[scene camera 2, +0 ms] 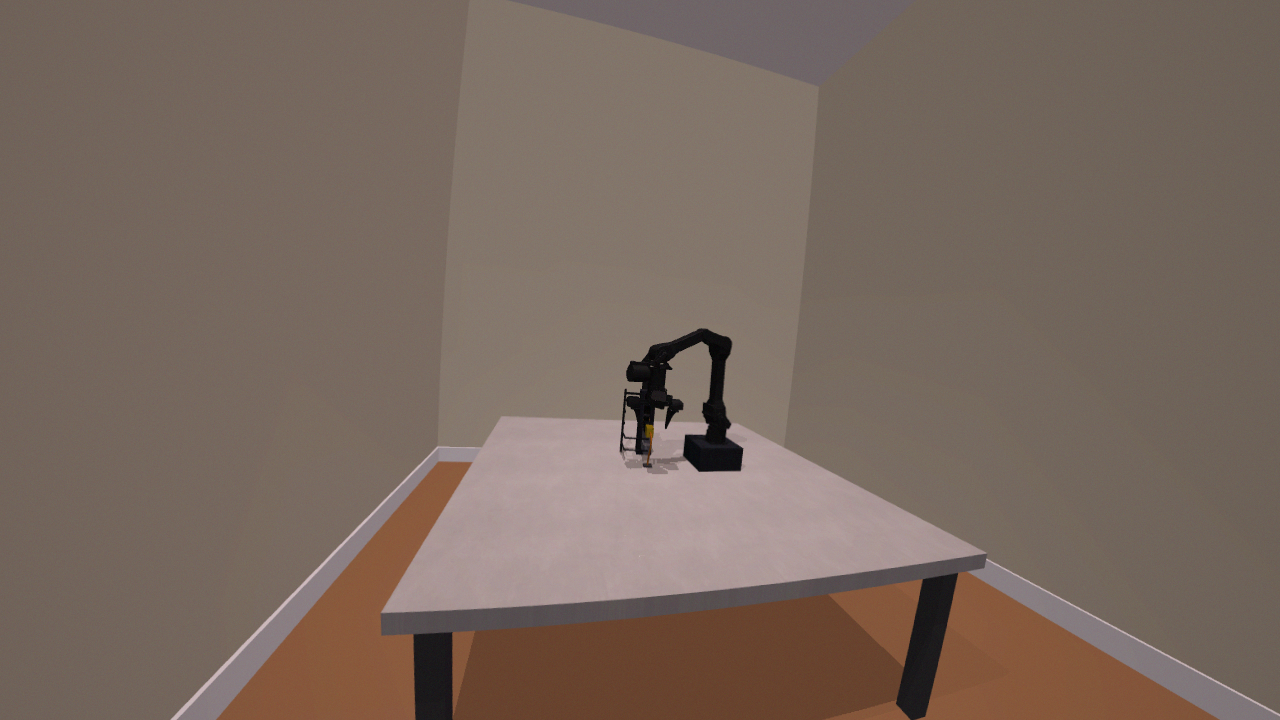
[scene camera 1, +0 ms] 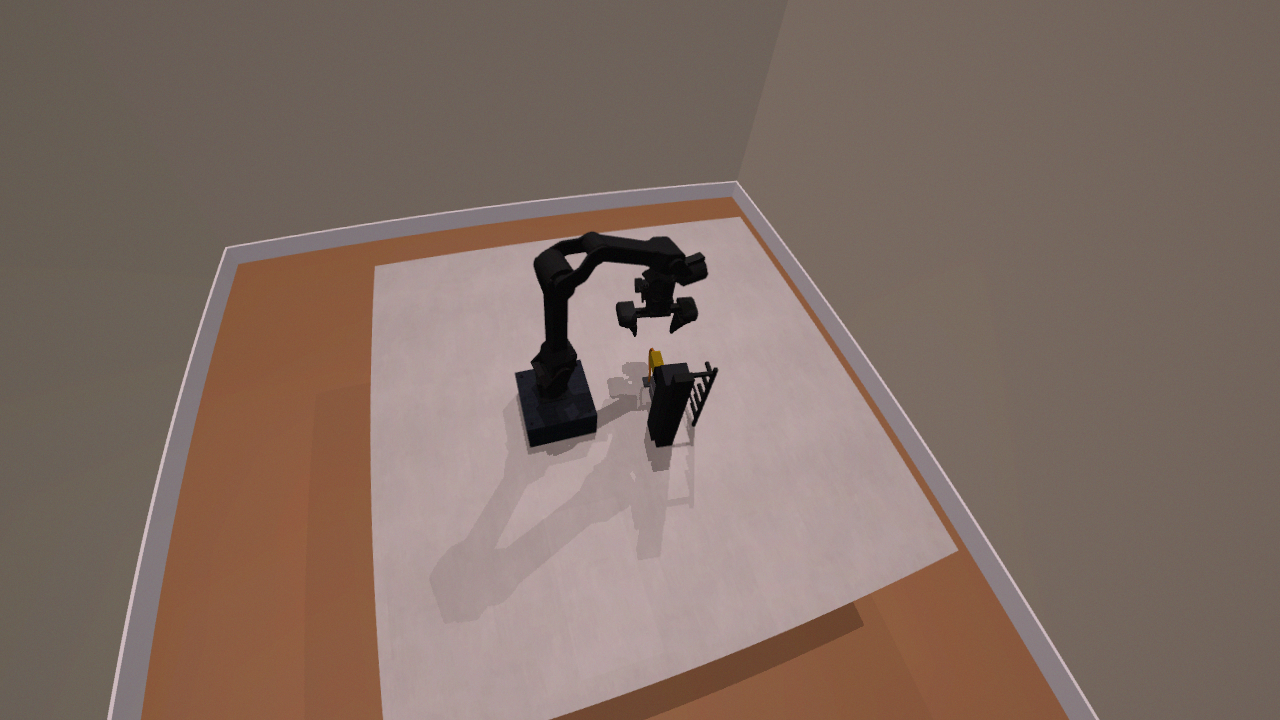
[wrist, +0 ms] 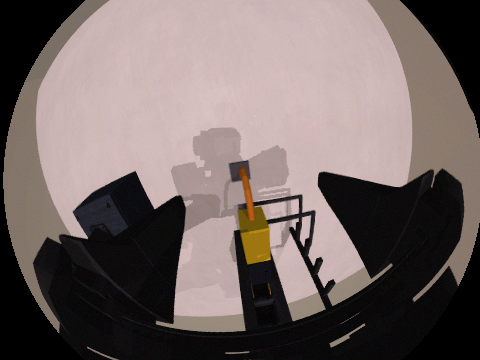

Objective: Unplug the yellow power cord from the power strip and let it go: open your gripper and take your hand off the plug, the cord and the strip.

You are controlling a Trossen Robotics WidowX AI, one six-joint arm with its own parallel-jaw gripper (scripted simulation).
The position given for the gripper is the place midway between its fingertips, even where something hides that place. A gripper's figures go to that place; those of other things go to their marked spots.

The gripper point(wrist: 253, 190) is 0.10 m from the lens. A yellow plug point(wrist: 255, 233): 0.14 m from the lens.
